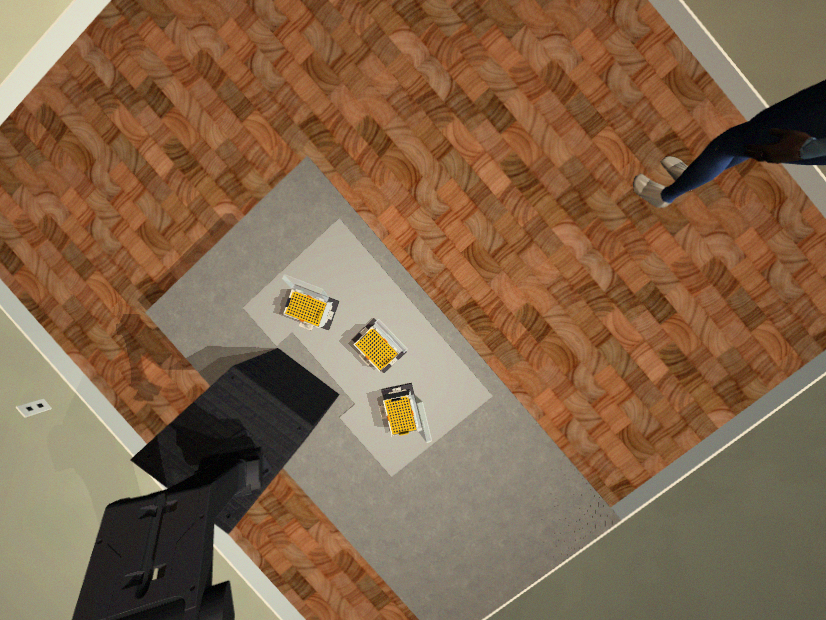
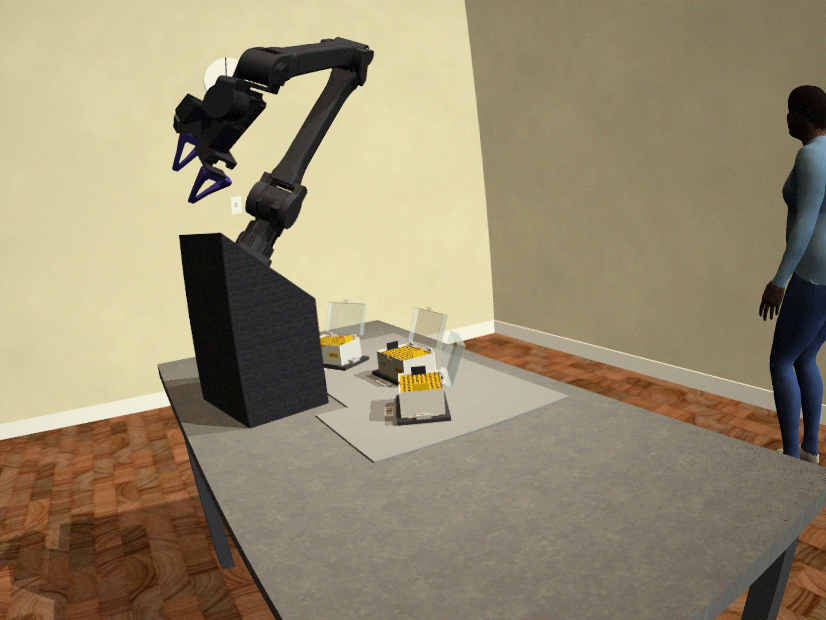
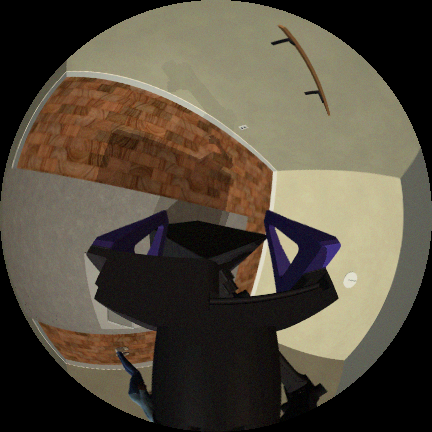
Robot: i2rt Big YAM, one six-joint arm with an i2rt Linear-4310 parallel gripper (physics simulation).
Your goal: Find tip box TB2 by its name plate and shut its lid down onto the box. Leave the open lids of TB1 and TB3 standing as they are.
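Pixels of known places: gripper, fingertip midpoint: (image 2: 182, 186) (image 3: 215, 215); arm's base, origin of the base link: (image 2: 246, 261).
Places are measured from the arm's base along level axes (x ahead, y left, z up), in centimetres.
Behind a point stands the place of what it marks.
Three white tip boxes with yellow tip racks stand in a row, each with a clear lid standing open: the far box (image 1: 306, 307) (image 2: 341, 351) {x 23.1, y 19.5, z -28.1 cm}, the middle box (image 1: 376, 349) (image 2: 405, 361) {x 32.3, y -2.8, z -26.8 cm} and the near box (image 1: 400, 415) (image 2: 421, 402) {x 27.5, y -23.8, z -28.9 cm}. Their lids are the far lid (image 1: 304, 286) {x 29.3, y 30.4, z -17.6 cm} (image 2: 346, 318) {x 28.1, y 31.0, z -22.4 cm}, the middle lid (image 2: 427, 327) {x 41.6, y 6.2, z -22.2 cm} and the near lid (image 1: 425, 423) {x 37.3, y -21.2, z -18.3 cm} (image 2: 455, 357) {x 34.2, y -26.1, z -20.5 cm}. The name plates are too small to read, so I cannot tell which is TB2. My gripper (image 2: 184, 184) {x -12.3, y -20.2, z 17.0 cm} (image 3: 215, 215) {x -12.3, y -20.2, z 17.0 cm} is open and empty, high above and behind the black pedestal, well away from the boxes.
The boxes stand on a light mat (image 1: 440, 373) {x 47.0, y -14.9, z -32.6 cm} (image 2: 373, 443) {x 15.6, y -29.7, z -32.6 cm} on the grey table (image 1: 467, 507) {x 30.1, y -60.0, z -32.9 cm} (image 2: 467, 533) {x 17.3, y -65.2, z -32.9 cm}. The tall black pedestal (image 1: 280, 400) {x 9.7, y 7.0, z -10.1 cm} (image 2: 276, 353) {x 3.2, y -7.3, z -18.9 cm} stands beside the mat and carries the arm. A person (image 1: 707, 163) (image 2: 803, 266) stands beyond the table.
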